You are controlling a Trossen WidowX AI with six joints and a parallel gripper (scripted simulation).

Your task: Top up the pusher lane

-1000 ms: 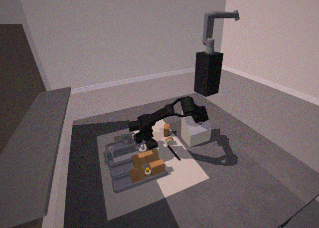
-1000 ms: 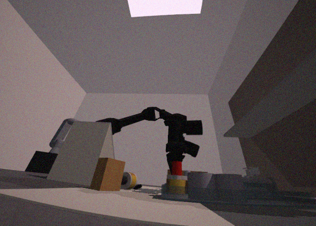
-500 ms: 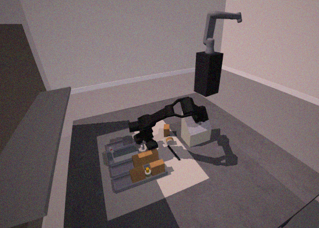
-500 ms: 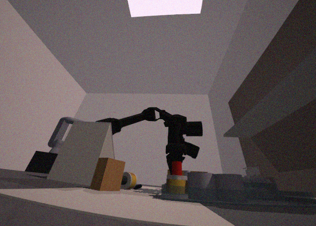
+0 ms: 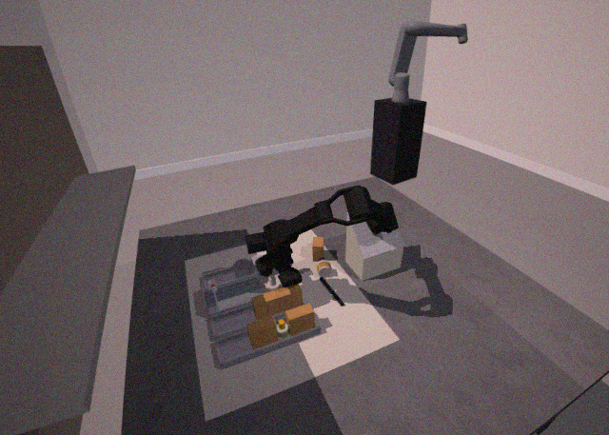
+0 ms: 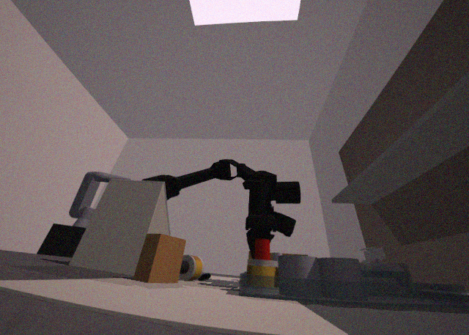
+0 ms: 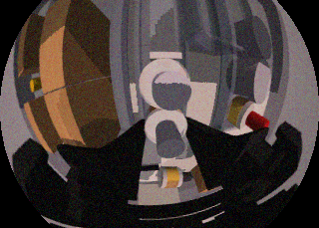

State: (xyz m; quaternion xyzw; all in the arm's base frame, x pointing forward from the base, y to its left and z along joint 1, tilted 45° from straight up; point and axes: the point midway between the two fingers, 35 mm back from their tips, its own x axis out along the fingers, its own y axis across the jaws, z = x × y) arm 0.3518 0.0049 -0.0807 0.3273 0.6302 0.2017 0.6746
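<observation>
Now: the black rod 12 cm behind my gripper tip, 10 cm to the left of it and 2 cm below it. The rest, counted from my gripper tip: grey pusher lane (14 cm ahead, 4 cm to the right, 1 cm below).
</observation>
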